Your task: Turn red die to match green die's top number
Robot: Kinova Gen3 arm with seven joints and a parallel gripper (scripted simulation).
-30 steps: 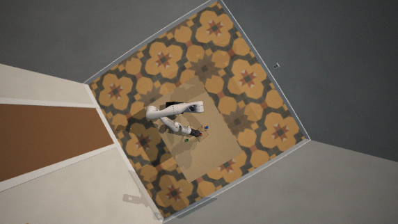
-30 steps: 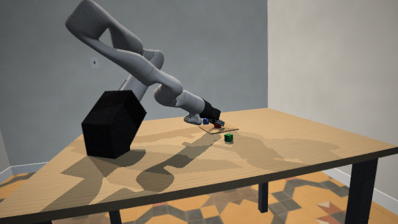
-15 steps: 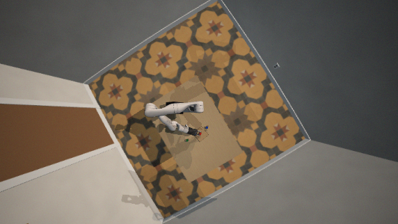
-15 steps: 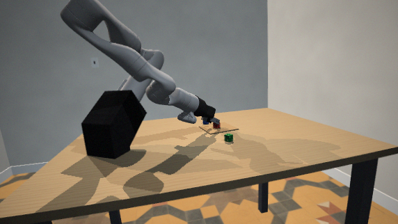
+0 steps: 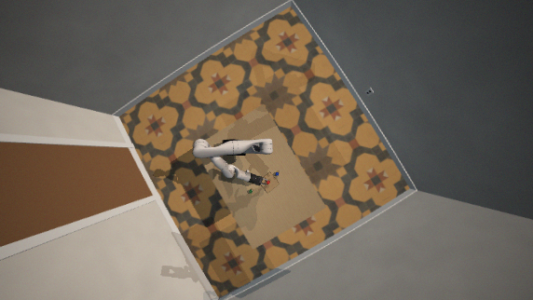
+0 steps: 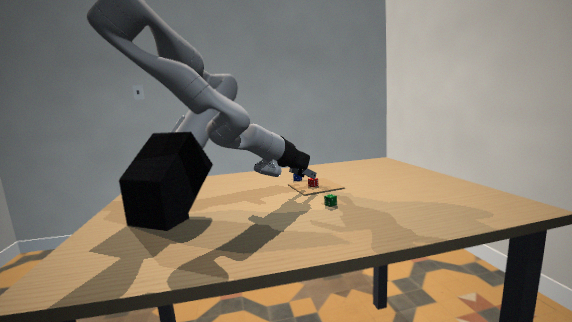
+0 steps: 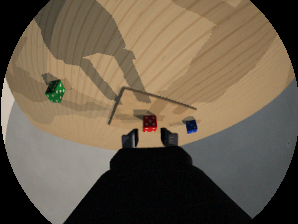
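My hand is 40 mm above the red die, 30 mm to the right of it and 20 mm short of it. Round my hand: tan mat: 50 mm below, 30 mm to the left, 20 mm ahead; blue die: 120 mm to the left, 40 mm below, 40 mm behind; green die: 150 mm to the right, 70 mm ahead, 40 mm below.
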